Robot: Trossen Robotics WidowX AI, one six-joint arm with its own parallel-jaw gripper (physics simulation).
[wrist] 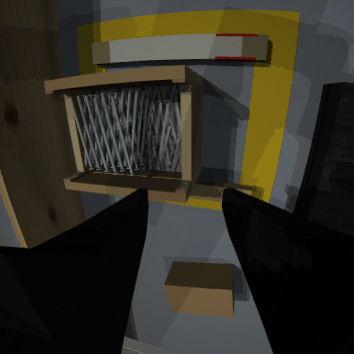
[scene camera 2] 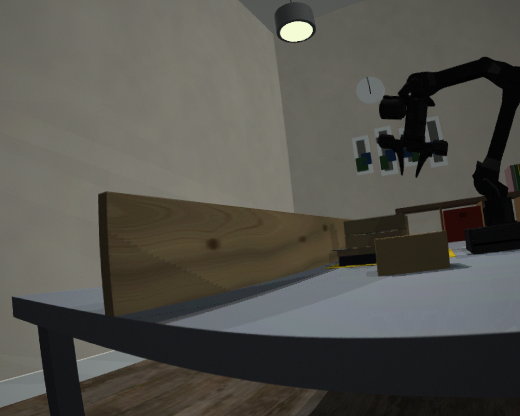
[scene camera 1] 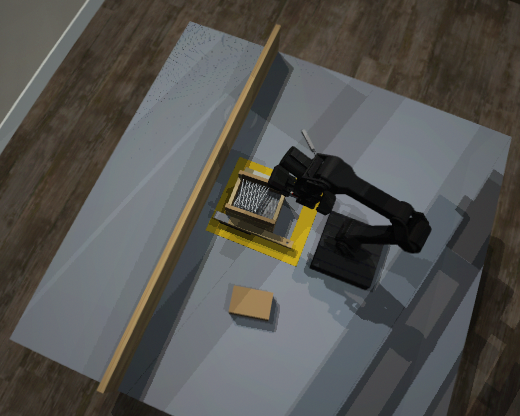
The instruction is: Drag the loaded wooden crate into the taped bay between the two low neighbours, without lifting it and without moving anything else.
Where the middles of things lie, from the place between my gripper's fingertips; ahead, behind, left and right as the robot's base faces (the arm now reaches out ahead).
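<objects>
Positions relative to my hand: low wooden slat (scene camera 1: 227, 220), 8 cm ahead, 8 cm to the left, 19 cm below; yellow tape outline (scene camera 1: 304, 223), 1 cm to the right, 7 cm ahead, 21 cm below; tan block (scene camera 2: 428, 251), 30 cm to the left, 18 cm below. Going by their middles, the tan block is the farthest from my hand of the things named here.
</objects>
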